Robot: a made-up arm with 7 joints.
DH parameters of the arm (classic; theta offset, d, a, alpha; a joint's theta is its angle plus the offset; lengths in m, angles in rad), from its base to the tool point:
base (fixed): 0 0.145 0 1.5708
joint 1: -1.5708 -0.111 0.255 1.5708
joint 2: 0 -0.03 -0.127 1.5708
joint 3: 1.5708 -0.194 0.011 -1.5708
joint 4: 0 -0.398 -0.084 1.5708
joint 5: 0 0.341 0.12 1.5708
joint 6: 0 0.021 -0.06 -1.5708
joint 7: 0 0.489 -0.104 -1.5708
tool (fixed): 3.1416 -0.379 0 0
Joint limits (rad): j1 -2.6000..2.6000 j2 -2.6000..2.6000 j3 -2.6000..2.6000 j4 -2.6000..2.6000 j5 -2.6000..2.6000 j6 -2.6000..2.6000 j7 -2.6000..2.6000
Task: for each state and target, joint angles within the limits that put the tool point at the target. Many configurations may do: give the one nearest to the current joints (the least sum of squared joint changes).
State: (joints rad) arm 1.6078 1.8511 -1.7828 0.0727 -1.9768 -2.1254 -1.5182
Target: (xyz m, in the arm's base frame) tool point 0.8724 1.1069 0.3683
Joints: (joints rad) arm 1.2670 1.7739 -2.0229 0.1830 -2.5292 -2.2849 -1.2487
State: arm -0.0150 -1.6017 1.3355 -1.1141 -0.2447 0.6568 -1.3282
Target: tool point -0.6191 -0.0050 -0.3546
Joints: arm -0.8218 -1.1973 1.6124 -1.0467 -0.6069 1.3384 -1.5459
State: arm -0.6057 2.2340 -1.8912 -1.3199 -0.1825 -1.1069 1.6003
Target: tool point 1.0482 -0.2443 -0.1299
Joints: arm 0.2599 2.6000 -1.3631 -0.8012 -0.5046 -0.6935 1.2904
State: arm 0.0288 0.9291 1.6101 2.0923 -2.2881 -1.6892 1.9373
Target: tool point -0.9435 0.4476 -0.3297
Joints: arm 0.2277 1.2060 1.3944 1.9584 -2.1593 -1.1961 2.0369
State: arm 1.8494 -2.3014 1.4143 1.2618 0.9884 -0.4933 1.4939
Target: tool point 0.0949 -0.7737 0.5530
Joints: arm 2.2812 -1.6970 1.8324 0.9847 1.1277 -0.1582 1.5791
